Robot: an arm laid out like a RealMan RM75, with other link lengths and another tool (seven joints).
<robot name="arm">
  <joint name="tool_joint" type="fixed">
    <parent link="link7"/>
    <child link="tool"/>
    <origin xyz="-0.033 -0.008 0.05" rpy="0 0.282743 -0.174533"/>
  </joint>
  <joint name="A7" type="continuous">
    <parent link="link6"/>
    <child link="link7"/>
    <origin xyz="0 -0.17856 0" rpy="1.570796 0 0"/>
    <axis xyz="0 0 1"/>
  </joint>
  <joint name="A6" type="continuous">
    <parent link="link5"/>
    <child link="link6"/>
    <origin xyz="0 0 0" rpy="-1.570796 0 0"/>
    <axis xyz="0 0 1"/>
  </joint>
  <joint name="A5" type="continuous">
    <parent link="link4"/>
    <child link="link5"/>
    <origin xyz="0 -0.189 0" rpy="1.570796 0 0"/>
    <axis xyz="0 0 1"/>
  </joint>
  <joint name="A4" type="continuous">
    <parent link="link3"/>
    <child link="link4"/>
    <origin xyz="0 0 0" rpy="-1.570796 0 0"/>
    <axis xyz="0 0 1"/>
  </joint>
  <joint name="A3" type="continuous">
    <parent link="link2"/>
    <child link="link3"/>
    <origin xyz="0 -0.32 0" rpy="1.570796 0 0"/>
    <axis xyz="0 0 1"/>
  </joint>
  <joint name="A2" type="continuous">
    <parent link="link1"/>
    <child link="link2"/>
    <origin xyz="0 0 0" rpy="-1.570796 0 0"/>
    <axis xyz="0 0 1"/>
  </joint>
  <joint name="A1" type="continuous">
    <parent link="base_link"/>
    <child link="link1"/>
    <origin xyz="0 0 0.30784" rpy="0 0 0"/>
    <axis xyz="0 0 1"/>
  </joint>
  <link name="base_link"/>
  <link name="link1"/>
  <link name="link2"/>
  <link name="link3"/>
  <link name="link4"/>
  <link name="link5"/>
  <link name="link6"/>
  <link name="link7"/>
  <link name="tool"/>
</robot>
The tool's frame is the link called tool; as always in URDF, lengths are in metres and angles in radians. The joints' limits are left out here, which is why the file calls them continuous.
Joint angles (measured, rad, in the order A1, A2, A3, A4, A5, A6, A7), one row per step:
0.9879, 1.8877, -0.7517, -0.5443, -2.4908, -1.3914, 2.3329
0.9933, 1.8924, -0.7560, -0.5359, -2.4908, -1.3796, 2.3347
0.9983, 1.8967, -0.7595, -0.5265, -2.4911, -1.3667, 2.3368
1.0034, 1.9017, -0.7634, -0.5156, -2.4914, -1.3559, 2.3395
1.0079, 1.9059, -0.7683, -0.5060, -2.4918, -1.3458, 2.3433
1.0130, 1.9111, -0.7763, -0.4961, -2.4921, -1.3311, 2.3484
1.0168, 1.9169, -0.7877, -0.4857, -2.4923, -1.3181, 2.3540
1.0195, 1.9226, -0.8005, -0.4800, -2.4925, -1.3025, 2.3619
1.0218, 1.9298, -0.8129, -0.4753, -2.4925, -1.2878, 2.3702
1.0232, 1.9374, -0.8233, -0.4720, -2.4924, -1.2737, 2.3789
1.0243, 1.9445, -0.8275, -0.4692, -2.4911, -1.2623, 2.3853
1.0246, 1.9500, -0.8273, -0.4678, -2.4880, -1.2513, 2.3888
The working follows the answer.
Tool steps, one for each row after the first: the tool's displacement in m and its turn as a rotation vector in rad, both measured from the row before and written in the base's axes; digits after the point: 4 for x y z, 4 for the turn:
-0.0016, 0.0006, -0.0038, -0.0006, -0.0012, 0.0003
-0.0011, 0.0007, -0.0036, 0.0005, -0.0011, -0.0013
-0.0011, -0.0002, -0.0045, -0.0034, -0.0002, -0.0027
-0.0008, -0.0002, -0.0039, -0.0028, -0.0015, -0.0032
-0.0007, 0.0003, -0.0044, -0.0008, -0.0041, -0.0027
0.0001, -0.0009, -0.0052, -0.0048, -0.0059, -0.0037
0.0003, 0.0002, -0.0041, 0.0009, -0.0080, -0.0030
0.0000, -0.0003, -0.0047, -0.0001, -0.0065, -0.0032
0.0000, -0.0003, -0.0045, 0.0011, -0.0046, -0.0041
-0.0007, -0.0002, -0.0039, 0.0022, 0.0012, -0.0043
-0.0011, 0.0007, -0.0024, 0.0063, 0.0049, -0.0031

Tool pose at each row, in the base's axes (x y z in m, rotation vector in rad; rounded; the steps above come from the unrounded poses):
0.2226, 0.5256, 0.0125, -2.6920, 1.2050, -0.3957
0.2210, 0.5262, 0.0088, -2.6921, 1.2044, -0.3976
0.2198, 0.5270, 0.0052, -2.6905, 1.2058, -0.3988
0.2187, 0.5267, 0.0007, -2.6919, 1.2099, -0.4019
0.2179, 0.5265, -0.0032, -2.6919, 1.2143, -0.4062
0.2172, 0.5268, -0.0076, -2.6890, 1.2171, -0.4124
0.2173, 0.5259, -0.0128, -2.6881, 1.2211, -0.4241
0.2177, 0.5261, -0.0169, -2.6815, 1.2231, -0.4341
0.2177, 0.5258, -0.0216, -2.6765, 1.2257, -0.4431
0.2177, 0.5254, -0.0261, -2.6710, 1.2300, -0.4487
0.2170, 0.5253, -0.0299, -2.6677, 1.2361, -0.4462
0.2159, 0.5259, -0.0323, -2.6636, 1.2411, -0.4358

